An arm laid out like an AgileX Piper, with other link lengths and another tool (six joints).
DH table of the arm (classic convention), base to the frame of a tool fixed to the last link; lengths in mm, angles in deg. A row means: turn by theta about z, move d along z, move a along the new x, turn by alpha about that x. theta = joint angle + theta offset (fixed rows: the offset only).
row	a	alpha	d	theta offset
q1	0	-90	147.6	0
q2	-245.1	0	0	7.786
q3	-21.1	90	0	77.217
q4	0	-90	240.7	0
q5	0	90	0	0
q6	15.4	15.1	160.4	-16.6
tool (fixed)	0	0	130.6	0
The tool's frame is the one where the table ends.
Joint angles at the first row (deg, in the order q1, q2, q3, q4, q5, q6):
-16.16 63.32 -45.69 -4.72 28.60 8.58
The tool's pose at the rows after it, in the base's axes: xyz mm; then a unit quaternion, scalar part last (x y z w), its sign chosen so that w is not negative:
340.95, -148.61, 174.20, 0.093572, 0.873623, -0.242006, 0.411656
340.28, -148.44, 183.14, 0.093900, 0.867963, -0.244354, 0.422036
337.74, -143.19, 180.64, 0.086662, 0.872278, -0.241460, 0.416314
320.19, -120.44, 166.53, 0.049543, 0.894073, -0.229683, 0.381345
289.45, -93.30, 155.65, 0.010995, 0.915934, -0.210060, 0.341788
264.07, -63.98, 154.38, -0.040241, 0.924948, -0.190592, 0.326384
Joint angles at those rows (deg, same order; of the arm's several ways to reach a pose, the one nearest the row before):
-16.16 60.25 -45.69 -4.77 28.52 8.46
-16.16 58.88 -45.68 -4.76 28.51 8.31
-15.40 58.45 -45.68 -4.76 29.88 8.15
-12.09 56.39 -45.69 -4.65 37.29 6.86
-8.50 52.13 -45.69 -3.48 47.52 5.32
-3.75 46.96 -45.38 -2.38 55.52 3.48

